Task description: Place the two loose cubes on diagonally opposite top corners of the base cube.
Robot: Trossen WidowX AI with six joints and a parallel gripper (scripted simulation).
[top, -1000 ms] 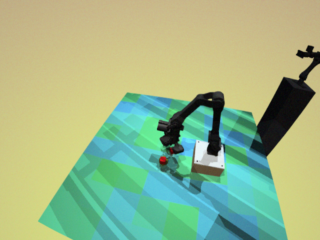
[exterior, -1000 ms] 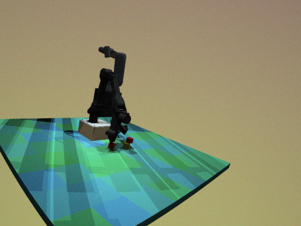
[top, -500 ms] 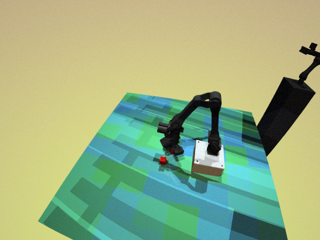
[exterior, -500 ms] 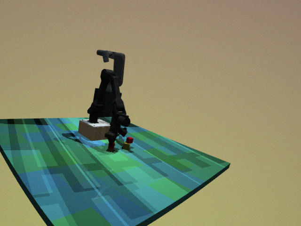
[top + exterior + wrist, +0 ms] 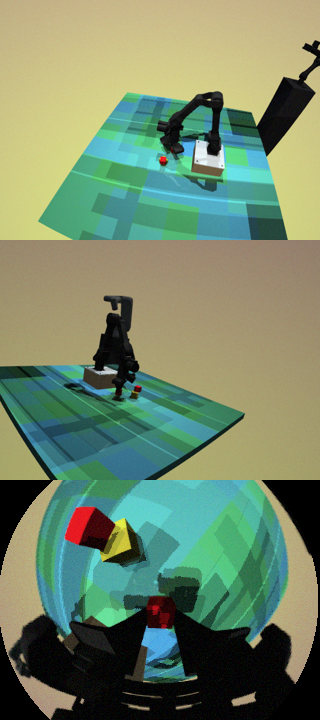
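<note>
My gripper tip is 100 mm to the right of the yellow base cube, 40 mm short of it and 10 mm above it.
</note>
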